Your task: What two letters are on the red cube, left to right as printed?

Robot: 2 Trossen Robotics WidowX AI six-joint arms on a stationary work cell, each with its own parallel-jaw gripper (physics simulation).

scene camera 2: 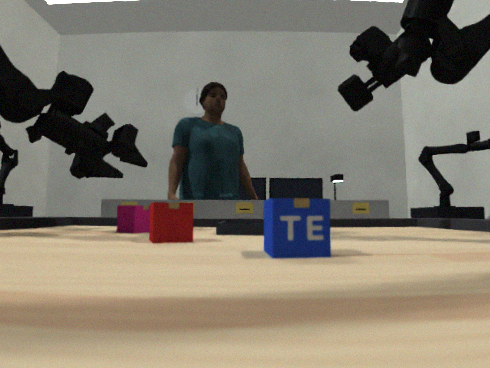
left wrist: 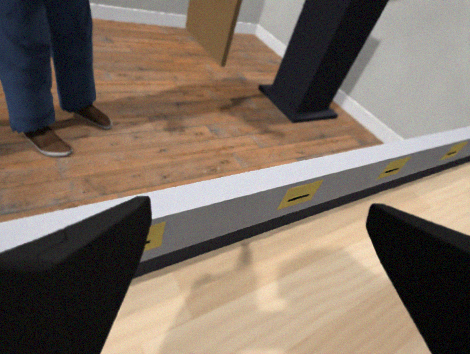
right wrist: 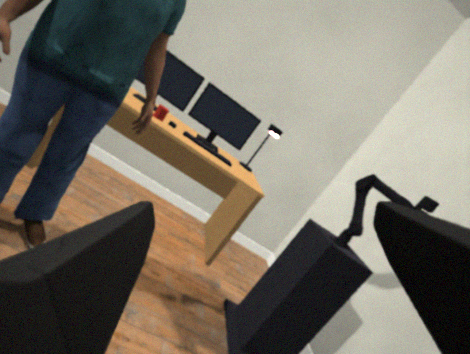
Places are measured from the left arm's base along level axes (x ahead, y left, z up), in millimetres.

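Pixels of known places: left gripper, fingertip midpoint: [scene camera 2: 134, 171] [left wrist: 260, 211]; right gripper, fingertip midpoint: [scene camera 2: 369, 83] [right wrist: 262, 212].
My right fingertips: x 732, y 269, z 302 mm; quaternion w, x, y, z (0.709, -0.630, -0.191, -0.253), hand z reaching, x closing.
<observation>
Behind a point stands the place of what it marks.
A red cube [scene camera 2: 171, 223] {z 2, x 374, y -27 mm} stands on the table left of centre in the scene view, with a small tan patch at its top edge; no letters can be made out on the face that shows. The red cube does not show in either wrist view. My left gripper [scene camera 2: 134, 170] {z 108, x 203, y 301 mm} [left wrist: 260, 211] {z 108, x 203, y 301 mm} is open and empty, above the table at the left of the scene view. My right gripper [right wrist: 262, 212] {z 302, x 732, y 269 mm} is open and empty, high at the upper right of the scene view, well above the table.
A blue cube [scene camera 2: 298, 229] {z 2, x 499, y -135 mm} printed "TE" stands right of centre. A magenta cube [scene camera 2: 132, 219] {z 3, x 273, y 118 mm} stands behind and left of the red cube. A low dark block [scene camera 2: 240, 228] {z -9, x 449, y 95 mm} lies farther back. A grey rail [left wrist: 230, 225] {z 12, x 248, y 352 mm} with yellow labels runs along the far table edge. A person [scene camera 2: 209, 155] stands beyond it.
</observation>
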